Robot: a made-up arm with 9 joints. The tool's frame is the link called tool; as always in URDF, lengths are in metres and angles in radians. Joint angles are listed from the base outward. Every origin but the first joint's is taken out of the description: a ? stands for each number. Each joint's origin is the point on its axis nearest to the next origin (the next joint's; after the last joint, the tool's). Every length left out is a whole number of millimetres.
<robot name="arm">
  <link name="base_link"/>
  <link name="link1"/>
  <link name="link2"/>
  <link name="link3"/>
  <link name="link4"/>
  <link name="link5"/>
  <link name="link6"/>
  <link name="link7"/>
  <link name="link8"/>
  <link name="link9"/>
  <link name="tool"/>
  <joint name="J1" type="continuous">
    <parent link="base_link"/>
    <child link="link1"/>
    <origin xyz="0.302 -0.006 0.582" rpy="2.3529 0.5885 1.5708"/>
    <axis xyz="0 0 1"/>
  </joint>
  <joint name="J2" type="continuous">
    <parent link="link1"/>
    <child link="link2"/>
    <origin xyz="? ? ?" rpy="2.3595 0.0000 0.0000"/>
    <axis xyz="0 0 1"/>
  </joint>
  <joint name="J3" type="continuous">
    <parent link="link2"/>
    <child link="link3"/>
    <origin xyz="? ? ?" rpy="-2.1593 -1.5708 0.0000"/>
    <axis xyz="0 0 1"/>
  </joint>
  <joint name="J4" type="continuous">
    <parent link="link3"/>
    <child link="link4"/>
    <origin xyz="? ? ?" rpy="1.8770 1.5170 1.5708"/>
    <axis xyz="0 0 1"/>
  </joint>
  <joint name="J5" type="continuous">
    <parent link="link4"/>
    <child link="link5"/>
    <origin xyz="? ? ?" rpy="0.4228 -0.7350 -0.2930"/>
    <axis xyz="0 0 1"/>
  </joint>
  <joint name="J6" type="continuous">
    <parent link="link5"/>
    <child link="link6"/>
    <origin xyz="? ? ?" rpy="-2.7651 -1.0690 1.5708"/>
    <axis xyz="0 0 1"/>
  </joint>
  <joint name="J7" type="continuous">
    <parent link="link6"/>
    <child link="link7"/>
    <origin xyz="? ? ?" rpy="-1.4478 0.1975 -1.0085"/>
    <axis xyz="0 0 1"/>
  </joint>
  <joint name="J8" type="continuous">
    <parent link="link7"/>
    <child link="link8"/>
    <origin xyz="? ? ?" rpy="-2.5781 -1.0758 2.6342"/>
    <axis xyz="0 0 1"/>
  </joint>
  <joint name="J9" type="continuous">
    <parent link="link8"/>
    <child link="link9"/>
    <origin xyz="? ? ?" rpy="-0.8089 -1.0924 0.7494"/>
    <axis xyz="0 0 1"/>
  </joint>
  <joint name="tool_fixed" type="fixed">
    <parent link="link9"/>
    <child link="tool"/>
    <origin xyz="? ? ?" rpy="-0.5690 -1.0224 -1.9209"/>
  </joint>
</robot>
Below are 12 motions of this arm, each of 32 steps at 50 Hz.
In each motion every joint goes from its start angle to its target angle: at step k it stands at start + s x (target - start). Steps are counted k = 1, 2, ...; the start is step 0. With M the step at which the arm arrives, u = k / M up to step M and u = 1 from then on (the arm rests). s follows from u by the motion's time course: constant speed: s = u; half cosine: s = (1 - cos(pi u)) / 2; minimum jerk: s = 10 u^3 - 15 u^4 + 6 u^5.
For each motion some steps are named. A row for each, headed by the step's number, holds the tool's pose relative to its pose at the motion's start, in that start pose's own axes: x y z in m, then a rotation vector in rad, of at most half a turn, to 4 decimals.
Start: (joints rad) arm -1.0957 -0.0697 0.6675 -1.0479 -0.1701 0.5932 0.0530 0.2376 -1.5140
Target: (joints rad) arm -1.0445 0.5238 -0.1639 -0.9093 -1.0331 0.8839 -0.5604 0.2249 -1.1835
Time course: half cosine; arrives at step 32
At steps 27, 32:
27: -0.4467 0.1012 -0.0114 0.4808 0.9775 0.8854
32: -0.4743 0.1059 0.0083 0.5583 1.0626 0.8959

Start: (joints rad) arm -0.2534 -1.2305 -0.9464 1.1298 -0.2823 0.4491 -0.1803 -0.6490 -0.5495
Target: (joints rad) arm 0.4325 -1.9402 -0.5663 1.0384 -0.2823 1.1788 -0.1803 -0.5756 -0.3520
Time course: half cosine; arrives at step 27
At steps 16, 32:
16: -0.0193 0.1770 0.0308 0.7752 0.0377 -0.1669
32: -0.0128 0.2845 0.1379 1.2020 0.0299 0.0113

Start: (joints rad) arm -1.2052 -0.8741 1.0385 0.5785 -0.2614 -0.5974 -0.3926 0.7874 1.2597
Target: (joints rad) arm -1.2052 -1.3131 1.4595 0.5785 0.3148 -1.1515 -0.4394 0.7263 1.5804
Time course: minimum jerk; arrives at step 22
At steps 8, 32:
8: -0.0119 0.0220 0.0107 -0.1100 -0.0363 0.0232
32: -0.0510 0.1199 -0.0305 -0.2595 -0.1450 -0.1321

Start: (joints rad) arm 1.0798 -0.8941 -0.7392 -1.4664 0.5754 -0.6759 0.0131 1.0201 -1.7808
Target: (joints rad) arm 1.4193 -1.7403 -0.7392 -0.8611 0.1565 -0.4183 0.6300 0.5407 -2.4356
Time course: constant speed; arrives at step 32
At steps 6, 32:
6: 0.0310 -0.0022 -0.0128 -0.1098 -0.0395 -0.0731
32: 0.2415 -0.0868 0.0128 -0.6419 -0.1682 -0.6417

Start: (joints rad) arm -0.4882 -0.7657 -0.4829 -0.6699 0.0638 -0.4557 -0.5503 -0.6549 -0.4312
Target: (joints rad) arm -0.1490 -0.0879 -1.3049 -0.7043 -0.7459 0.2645 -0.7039 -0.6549 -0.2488
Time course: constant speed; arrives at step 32
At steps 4, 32:
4: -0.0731 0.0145 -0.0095 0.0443 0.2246 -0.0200
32: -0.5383 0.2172 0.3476 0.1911 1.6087 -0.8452

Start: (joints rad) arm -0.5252 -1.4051 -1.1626 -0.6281 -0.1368 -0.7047 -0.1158 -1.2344 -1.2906
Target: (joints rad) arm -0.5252 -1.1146 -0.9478 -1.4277 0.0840 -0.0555 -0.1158 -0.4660 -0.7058
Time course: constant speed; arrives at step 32
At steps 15, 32:
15: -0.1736 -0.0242 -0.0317 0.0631 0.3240 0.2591
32: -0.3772 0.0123 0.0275 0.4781 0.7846 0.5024

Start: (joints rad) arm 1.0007 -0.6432 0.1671 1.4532 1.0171 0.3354 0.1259 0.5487 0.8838
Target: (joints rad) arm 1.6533 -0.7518 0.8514 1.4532 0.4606 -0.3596 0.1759 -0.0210 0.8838
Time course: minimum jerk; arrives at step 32
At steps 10, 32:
10: -0.0487 0.0006 -0.0007 -0.0225 -0.0380 -0.1083
32: -0.2222 0.0213 -0.1119 0.1188 -0.2304 -0.4165

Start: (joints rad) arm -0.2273 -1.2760 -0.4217 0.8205 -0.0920 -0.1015 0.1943 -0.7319 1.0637
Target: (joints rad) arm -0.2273 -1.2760 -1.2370 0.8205 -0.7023 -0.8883 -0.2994 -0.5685 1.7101
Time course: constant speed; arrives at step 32
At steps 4, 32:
4: 0.0334 -0.0427 -0.0597 0.2740 -0.0101 0.1610
32: 0.1788 0.1087 -0.5138 2.3744 0.1407 0.8426

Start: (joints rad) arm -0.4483 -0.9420 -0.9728 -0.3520 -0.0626 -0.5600 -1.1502 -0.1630 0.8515
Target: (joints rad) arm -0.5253 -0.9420 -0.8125 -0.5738 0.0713 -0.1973 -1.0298 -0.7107 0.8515
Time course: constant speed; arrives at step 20
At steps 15, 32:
15: -0.0472 0.0291 0.0423 -0.4803 -0.6314 0.0193
32: -0.0679 0.0409 0.0405 -0.6272 -0.8465 0.0167

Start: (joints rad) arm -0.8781 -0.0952 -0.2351 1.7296 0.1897 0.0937 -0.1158 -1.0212 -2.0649
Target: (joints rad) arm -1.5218 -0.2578 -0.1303 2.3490 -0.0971 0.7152 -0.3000 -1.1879 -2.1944
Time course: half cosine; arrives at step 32
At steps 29, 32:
29: 0.0647 -0.1817 0.2086 -0.2663 -0.1455 -0.4014
32: 0.0648 -0.1878 0.2119 -0.2703 -0.1430 -0.4135

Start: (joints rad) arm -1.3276 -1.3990 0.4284 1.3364 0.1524 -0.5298 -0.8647 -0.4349 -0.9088
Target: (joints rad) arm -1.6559 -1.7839 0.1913 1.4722 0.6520 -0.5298 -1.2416 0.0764 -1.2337
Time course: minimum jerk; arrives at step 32
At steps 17, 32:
17: 0.0259 0.0977 -0.0051 -0.2070 -0.1085 0.3574
32: 0.0206 0.1683 -0.0099 -0.3966 -0.2468 0.6011

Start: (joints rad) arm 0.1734 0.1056 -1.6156 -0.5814 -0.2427 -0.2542 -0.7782 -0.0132 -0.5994
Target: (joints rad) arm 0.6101 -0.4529 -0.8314 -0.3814 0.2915 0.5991 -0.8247 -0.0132 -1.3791
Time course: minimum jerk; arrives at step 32
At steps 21, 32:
21: 0.1521 -0.1638 0.2758 -0.8944 -0.5511 -0.4944
32: 0.1866 -0.1306 0.3556 -0.9117 -0.7779 -0.6244

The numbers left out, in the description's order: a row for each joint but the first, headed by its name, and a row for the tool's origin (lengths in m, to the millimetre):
J2: -0.097 0.214 0.000
J3: -0.093 0.085 0.000
J4: 0.048 -0.005 0.000
J5: -0.079 0.038 0.000
J6: -0.094 -0.039 0.000
J7: 0.077 0.115 0.000
J8: 0.293 0.080 0.000
J9: -0.120 -0.008 0.000
tool: 0.021 -0.022 0.000

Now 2 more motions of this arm.
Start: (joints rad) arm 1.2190 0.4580 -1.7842 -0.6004 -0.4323 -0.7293 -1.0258 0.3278 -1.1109
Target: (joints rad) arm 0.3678 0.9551 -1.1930 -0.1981 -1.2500 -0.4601 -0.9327 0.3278 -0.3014
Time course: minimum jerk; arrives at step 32
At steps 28, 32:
28: 0.2106 0.0275 0.2473 1.4823 -0.5411 -0.8741
32: 0.2139 0.0250 0.2508 1.4991 -0.5569 -0.8938

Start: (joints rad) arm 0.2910 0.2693 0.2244 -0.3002 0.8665 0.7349 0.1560 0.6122 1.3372
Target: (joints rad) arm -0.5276 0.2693 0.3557 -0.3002 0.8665 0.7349 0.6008 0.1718 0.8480
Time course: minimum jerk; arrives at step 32
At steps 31, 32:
31: 0.0505 0.2370 -0.1722 -1.7481 -0.0221 -0.4882
32: 0.0506 0.2370 -0.1723 -1.7487 -0.0221 -0.4883

